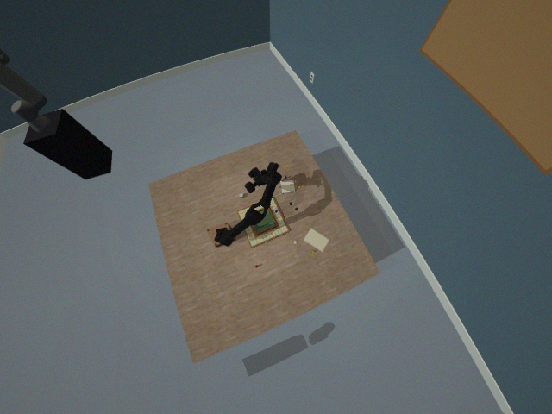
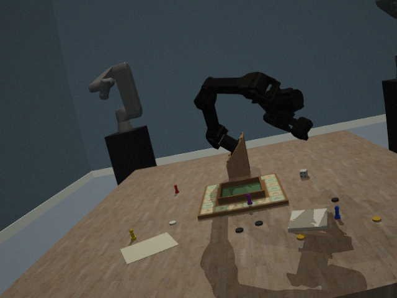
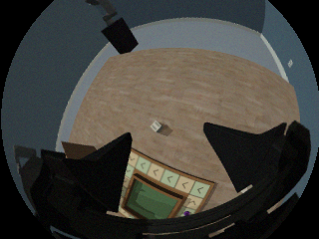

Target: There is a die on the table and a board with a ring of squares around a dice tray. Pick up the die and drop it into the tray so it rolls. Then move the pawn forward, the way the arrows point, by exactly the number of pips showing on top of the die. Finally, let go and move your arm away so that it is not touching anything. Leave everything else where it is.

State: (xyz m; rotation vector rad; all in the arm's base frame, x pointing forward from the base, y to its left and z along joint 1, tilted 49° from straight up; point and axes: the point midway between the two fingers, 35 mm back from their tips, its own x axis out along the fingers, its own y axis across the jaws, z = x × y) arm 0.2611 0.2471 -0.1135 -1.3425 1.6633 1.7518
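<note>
Right now the white die is 16 cm below my gripper tip and 9 cm behind it. Also, from my gripper tip: purple pawn: 19 cm to the right, 15 cm below, 13 cm ahead; then green dice tray: 23 cm to the right, 17 cm below, 2 cm ahead; then white block: 27 cm ahead, 17 cm below, 2 cm to the right.
</note>
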